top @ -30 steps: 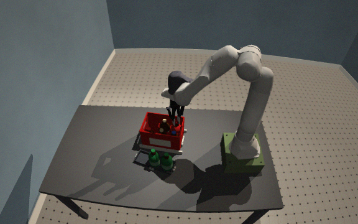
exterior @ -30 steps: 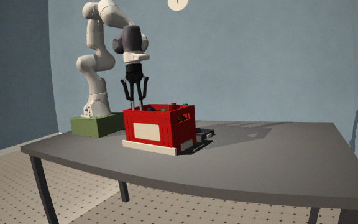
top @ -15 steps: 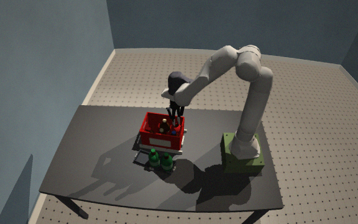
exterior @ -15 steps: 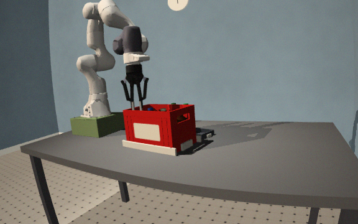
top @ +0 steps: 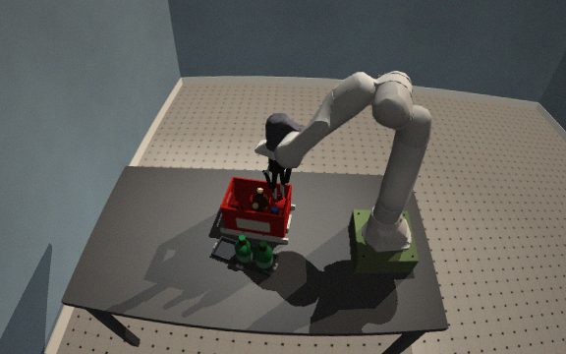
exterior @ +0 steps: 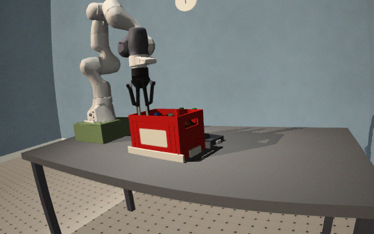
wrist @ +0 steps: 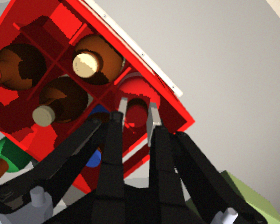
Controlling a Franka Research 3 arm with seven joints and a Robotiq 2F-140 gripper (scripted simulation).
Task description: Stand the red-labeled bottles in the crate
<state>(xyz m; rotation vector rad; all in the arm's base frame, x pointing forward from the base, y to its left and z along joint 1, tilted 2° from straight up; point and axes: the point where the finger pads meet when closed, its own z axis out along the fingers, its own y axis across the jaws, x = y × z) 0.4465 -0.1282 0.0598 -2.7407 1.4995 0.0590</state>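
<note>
The red-labeled bottle is 9 cm below my hand. From my hand the other things lie so: red crate 9 cm below, 9 cm ahead, 4 cm to the left.
</note>
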